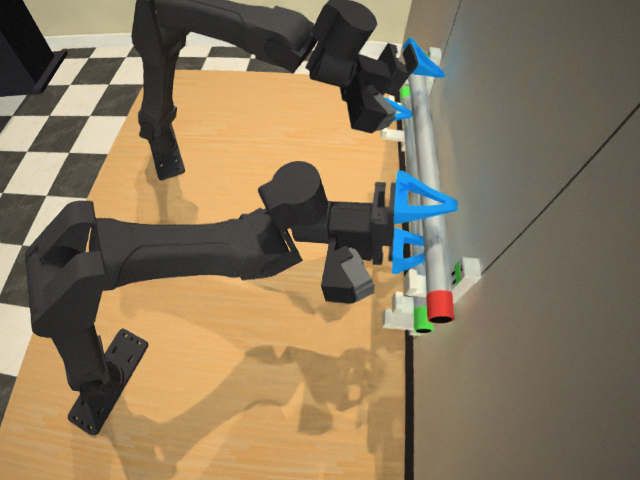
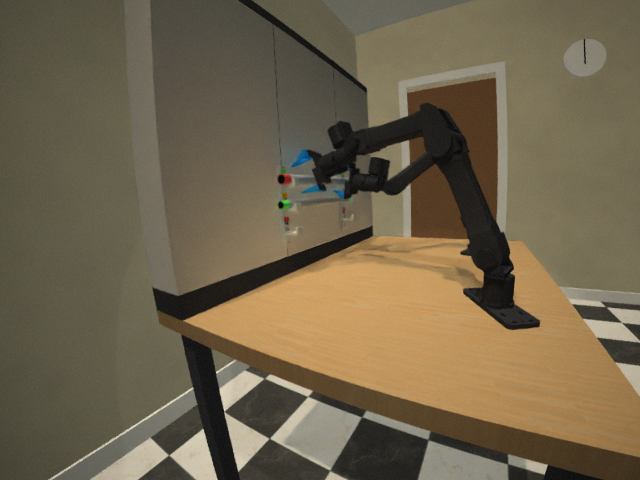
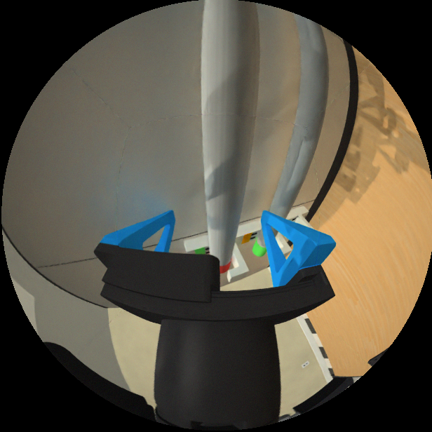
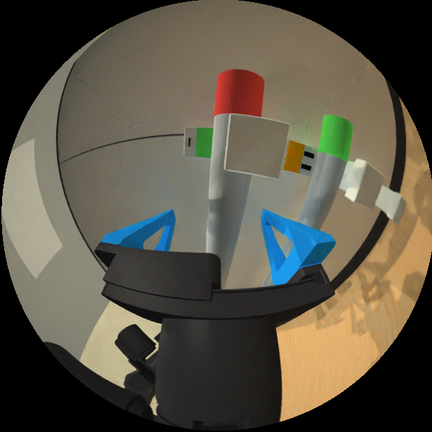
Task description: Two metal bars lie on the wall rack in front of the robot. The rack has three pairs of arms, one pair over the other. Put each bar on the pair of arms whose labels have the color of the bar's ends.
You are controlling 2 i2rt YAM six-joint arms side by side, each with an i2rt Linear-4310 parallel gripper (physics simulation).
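Pixels of known places: left gripper, between the fingertips: [image 1: 426,95]; right gripper, between the fingertips: [image 1: 451,229]; left arm's base, origin of its link: [image 1: 165,149] [image 2: 496,307]; right arm's base, origin of its link: [image 1: 109,380].
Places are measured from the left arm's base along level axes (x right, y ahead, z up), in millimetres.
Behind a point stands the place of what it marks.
The red-ended bar [image 1: 440,307] @[z 326, x 698, y 273 mm] [image 2: 284,179] @[z 310, x 275, y 493 mm] [image 3: 227,100] [image 4: 239,92] lies level on the top pair of arms, beside green labels [image 3: 200,250] [image 4: 204,142]. The green-ended bar [image 1: 423,320] @[z 247, x 692, y 280 mm] [image 2: 284,204] @[z 236, x 270, y 498 mm] [image 3: 310,100] [image 4: 336,137] lies on the middle pair, beside orange labels [image 3: 246,238] [image 4: 293,156]. The lowest pair, with red labels [image 2: 286,220] @[z 183, x 312, y 503 mm], bears no bar. My left gripper [image 1: 428,93] @[z 312, x 373, y 469 mm] [image 3: 217,214] and right gripper [image 1: 439,227] @[z 320, x 615, y 346 mm] [image 2: 298,179] [image 4: 218,213] are open, one blue finger above and one below the red-ended bar.
The wall panel [image 1: 542,335] @[z 450, x 773, y 278 mm] [image 2: 217,155] @[z 373, x 119, y 629 mm] stands close behind the bars. White rack arms [image 1: 469,268] @[z 356, x 678, y 313 mm] [image 4: 257,145] stick out near the bar ends. The wooden table [image 1: 232,129] @[z 0, x 4, y 186 mm] [image 2: 361,335] @[z 0, x -81, y 308 mm] lies below. The two robot arms reach side by side.
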